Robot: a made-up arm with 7 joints.
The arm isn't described. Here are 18 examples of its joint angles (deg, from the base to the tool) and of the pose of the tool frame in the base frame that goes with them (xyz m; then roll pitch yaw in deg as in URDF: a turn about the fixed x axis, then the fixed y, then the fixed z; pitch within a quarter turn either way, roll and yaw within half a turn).
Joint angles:
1: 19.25 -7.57 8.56 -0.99 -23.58 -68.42 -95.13
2: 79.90 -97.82 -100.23 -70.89 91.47 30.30 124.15
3: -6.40 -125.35 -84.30 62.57 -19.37 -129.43 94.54
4: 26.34 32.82 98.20 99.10 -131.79 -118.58 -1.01
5: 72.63 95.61 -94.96 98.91 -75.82 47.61 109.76
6: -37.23 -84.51 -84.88 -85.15 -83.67 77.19 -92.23
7: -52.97 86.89 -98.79 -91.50 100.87 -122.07 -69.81
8: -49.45 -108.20 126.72 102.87 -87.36 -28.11 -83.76
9: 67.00 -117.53 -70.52 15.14 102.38 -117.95 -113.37
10: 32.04 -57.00 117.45 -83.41 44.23 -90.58 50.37
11: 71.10 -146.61 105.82 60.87 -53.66 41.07 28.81
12: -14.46 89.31 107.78 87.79 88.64 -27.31 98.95
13: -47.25 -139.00 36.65 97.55 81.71 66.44 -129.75
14: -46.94 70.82 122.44 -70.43 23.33 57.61 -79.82
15: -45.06 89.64 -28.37 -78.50 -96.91 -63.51 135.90
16: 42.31 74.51 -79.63 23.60 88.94 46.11 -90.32
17: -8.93 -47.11 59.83 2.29 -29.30 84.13 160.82
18: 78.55 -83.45 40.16 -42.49 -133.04 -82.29 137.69
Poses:
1: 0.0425 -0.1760 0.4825 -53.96 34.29 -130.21
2: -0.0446 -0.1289 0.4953 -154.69 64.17 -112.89
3: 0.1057 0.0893 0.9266 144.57 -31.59 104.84
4: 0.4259 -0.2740 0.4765 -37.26 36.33 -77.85
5: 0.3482 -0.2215 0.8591 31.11 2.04 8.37
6: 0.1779 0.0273 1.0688 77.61 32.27 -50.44
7: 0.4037 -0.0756 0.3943 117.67 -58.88 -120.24
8: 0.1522 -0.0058 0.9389 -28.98 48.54 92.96
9: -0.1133 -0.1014 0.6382 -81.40 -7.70 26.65
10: -0.1380 -0.0556 0.4833 -139.90 39.96 10.47
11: -0.0142 0.1669 0.7418 131.05 16.19 12.61
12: 0.4472 -0.2327 0.3974 170.46 22.60 -169.39
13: 0.4947 0.1180 0.6964 -52.10 -4.79 66.03
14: 0.2482 -0.1969 0.2172 -67.42 -0.97 -99.61
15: 0.3277 -0.1619 0.3621 112.76 49.41 11.45
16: 0.2836 -0.1920 0.8661 -177.30 -5.50 -92.56
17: -0.1821 -0.0232 0.6795 66.17 -20.41 43.12
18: -0.0294 -0.0686 0.4654 157.40 23.04 -125.34
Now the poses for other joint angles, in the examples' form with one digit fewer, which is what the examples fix.
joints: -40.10 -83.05 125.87 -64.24 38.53 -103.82 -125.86
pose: -0.027 0.136 0.963 -72.5 24.4 -109.8
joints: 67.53 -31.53 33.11 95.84 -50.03 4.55 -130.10
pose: 0.219 -0.195 0.387 -134.1 -52.1 109.4
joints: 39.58 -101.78 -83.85 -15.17 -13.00 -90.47 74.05
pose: -0.031 0.036 0.750 72.1 -13.6 86.5
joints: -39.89 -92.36 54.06 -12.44 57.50 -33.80 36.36
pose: 0.202 0.149 1.010 116.0 30.8 125.0
